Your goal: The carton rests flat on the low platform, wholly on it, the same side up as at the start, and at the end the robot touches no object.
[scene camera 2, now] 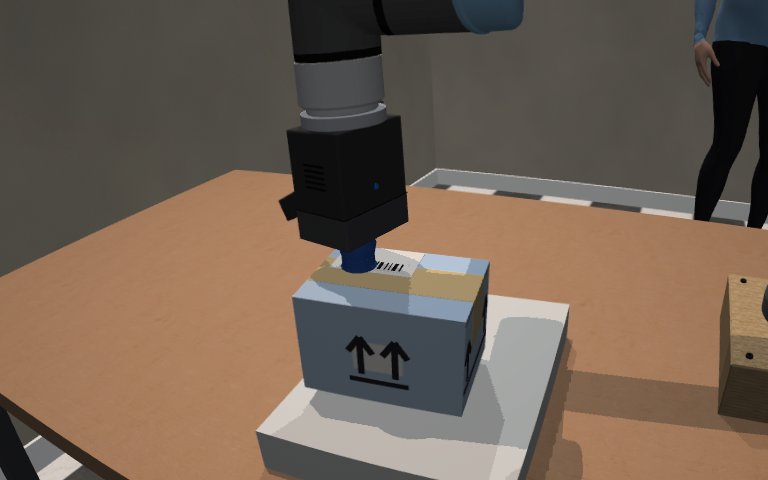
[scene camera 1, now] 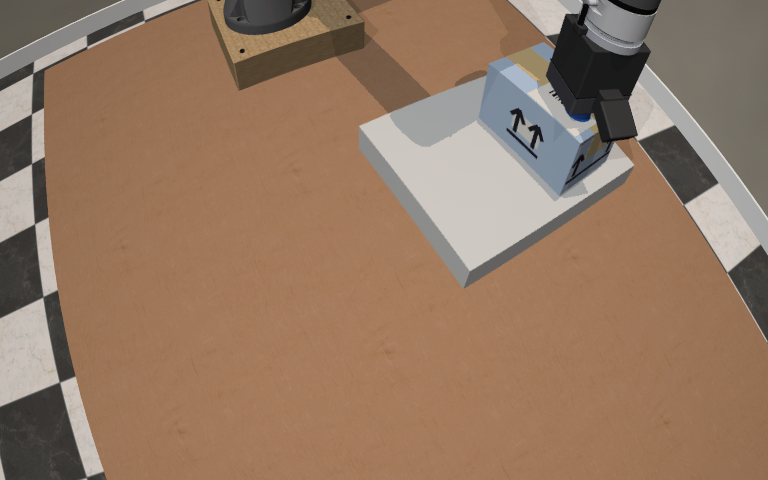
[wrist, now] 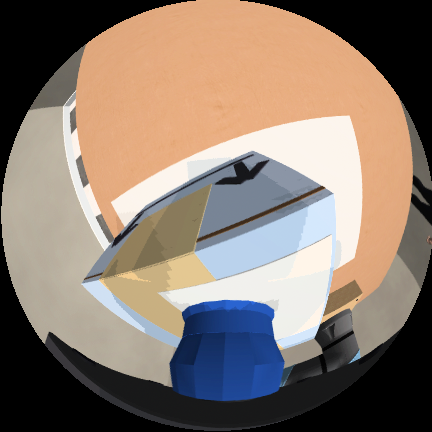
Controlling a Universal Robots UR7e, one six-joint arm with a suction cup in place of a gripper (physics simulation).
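Pixels of known places: hand, tool point: (scene camera 2: 359,276) (scene camera 1: 575,118) (wrist: 228,294); arm's base, link origin: (scene camera 1: 267,8) (wrist: 331,321).
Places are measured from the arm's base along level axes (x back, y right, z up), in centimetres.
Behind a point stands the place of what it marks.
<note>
The light blue carton (scene camera 1: 526,133) @[x -40.3, y -26.7, z 4.3 cm] (scene camera 2: 385,356) @[x -35.4, y -36.9, z 5.0 cm] (wrist: 270,215) is upright, its arrows pointing up and its taped, labelled top facing up. It stands over the pale low platform (scene camera 1: 453,198) @[x -43.5, y -16.5, z -1.8 cm] (scene camera 2: 532,362) @[x -28.3, y -22.0, z -1.8 cm] (wrist: 345,150) @[x -48.0, y -16.8, z -1.8 cm], on it or a hair above; a thin shadow runs along its lower edge, and contact is not certain. It lies towards the platform's right side in scene camera 1, and near the left edge in scene camera 2. Its far bottom edges are hidden. My gripper's blue suction cup (scene camera 1: 578,117) (scene camera 2: 358,261) (wrist: 227,320) is pressed on the label on the carton's top and holds it.
The arm's wooden base block (scene camera 1: 300,56) @[x -10.9, y -3.9, z -3.9 cm] (scene camera 2: 747,390) @[x -6.6, y -14.3, z -2.9 cm] (wrist: 345,297) @[x -11.7, y 0.3, z -2.3 cm] stands on the brown table (scene camera 1: 254,254) @[x -42.2, y 7.9, z -6.6 cm] (scene camera 2: 169,311) @[x -81.0, y -33.8, z -6.6 cm] (wrist: 225,75) @[x -58.1, y -30.0, z -6.6 cm], beyond the platform in scene camera 1. A person (scene camera 2: 736,96) stands behind the table in scene camera 2.
</note>
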